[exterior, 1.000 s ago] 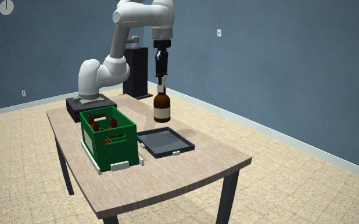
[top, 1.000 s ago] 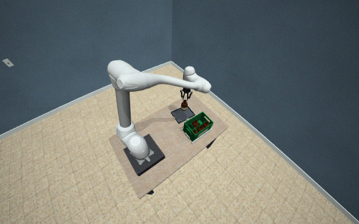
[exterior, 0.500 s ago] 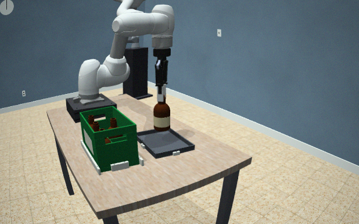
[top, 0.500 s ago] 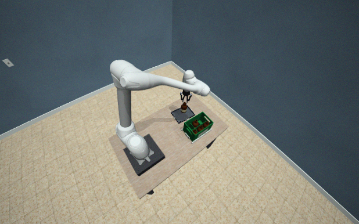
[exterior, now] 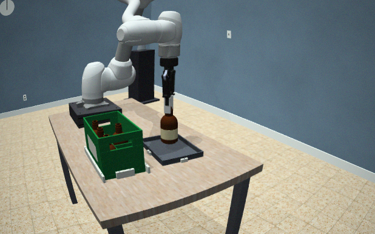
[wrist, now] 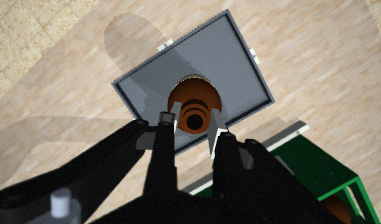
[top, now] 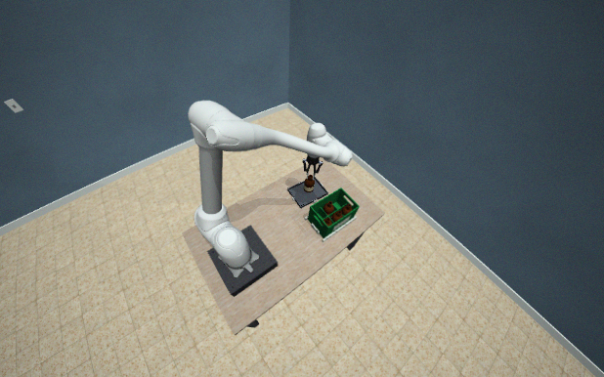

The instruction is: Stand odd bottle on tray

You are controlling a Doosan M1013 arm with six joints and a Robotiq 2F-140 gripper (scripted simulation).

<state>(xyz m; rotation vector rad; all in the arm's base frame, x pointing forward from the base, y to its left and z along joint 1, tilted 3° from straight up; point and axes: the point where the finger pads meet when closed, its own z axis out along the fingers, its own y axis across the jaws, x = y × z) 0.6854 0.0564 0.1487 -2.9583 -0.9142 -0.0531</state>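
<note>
Right now my hand is 90 mm above the brown bottle. From my hand the other things lie so: dark tray (200 mm below); then green crate (270 mm to the right, 130 mm below, 60 mm behind).
</note>
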